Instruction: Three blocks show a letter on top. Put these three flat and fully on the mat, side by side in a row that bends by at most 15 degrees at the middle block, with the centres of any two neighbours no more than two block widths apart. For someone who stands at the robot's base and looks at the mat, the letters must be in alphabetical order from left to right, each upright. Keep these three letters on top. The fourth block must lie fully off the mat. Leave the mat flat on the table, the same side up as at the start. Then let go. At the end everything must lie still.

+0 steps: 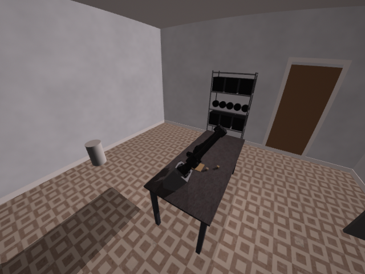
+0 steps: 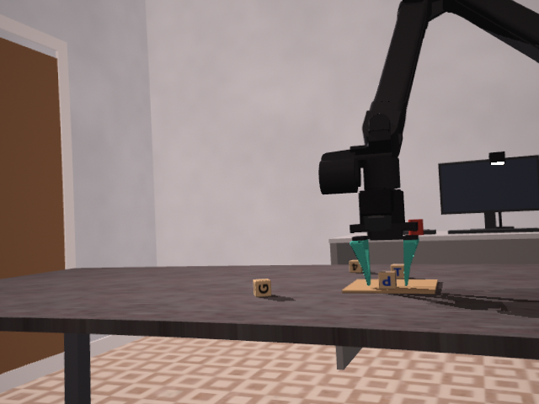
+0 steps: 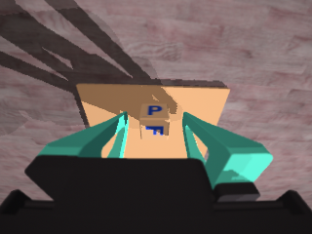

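Now: the mat 40 mm to the right of my hand and 10 mm below it. Round my hand: block 160 mm to the right, 10 mm behind.
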